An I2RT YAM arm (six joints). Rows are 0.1 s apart.
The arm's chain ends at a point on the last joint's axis. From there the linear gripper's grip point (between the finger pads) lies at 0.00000 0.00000 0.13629 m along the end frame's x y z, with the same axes.
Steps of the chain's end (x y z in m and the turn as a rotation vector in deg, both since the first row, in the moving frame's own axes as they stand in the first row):
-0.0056, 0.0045, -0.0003, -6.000, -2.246, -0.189
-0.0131, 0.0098, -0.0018, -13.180, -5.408, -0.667
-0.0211, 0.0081, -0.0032, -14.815, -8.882, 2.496
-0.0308, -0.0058, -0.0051, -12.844, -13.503, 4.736
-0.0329, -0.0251, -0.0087, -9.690, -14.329, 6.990
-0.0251, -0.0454, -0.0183, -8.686, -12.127, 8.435
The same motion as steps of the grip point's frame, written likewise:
-0.0109, 0.0188, -0.0012, -6.000, -2.246, -0.189
-0.0257, 0.0409, -0.0060, -13.180, -5.408, -0.667
-0.0427, 0.0423, -0.0093, -14.815, -8.882, 2.496
-0.0636, 0.0229, -0.0122, -12.844, -13.503, 4.736
-0.0678, -0.0045, -0.0149, -9.690, -14.329, 6.990
-0.0550, -0.0272, -0.0229, -8.686, -12.127, 8.435

